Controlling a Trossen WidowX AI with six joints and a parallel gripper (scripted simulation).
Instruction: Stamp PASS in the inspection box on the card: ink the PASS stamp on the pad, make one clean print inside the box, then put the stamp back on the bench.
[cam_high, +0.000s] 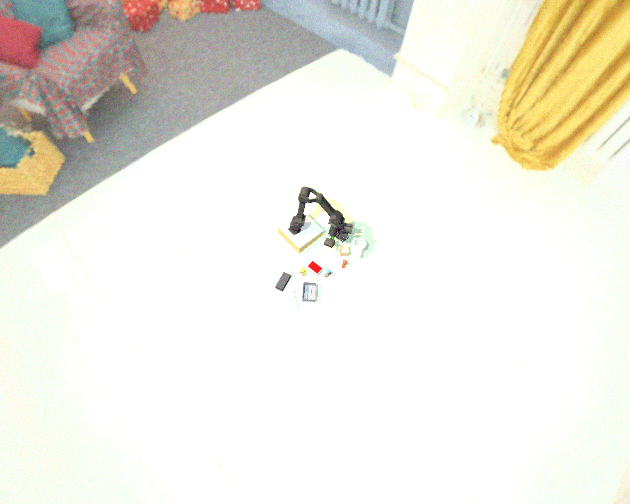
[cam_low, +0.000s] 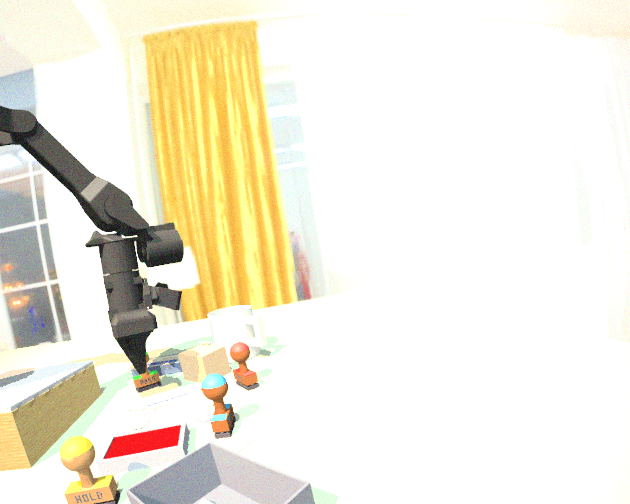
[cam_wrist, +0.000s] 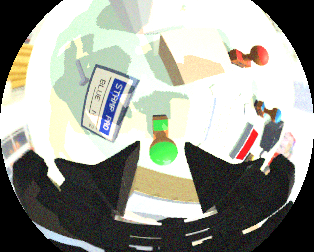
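Now: the green-topped pass stamp 10 mm below my gripper tip. From my gripper tip the other things lie so: pale paper card (70 mm ahead, 90 mm to the right, 40 mm below); red-knobbed stamp (170 mm ahead, 50 mm to the right, 10 mm below); cardboard box (100 mm ahead, 20 mm to the left, 10 mm below).
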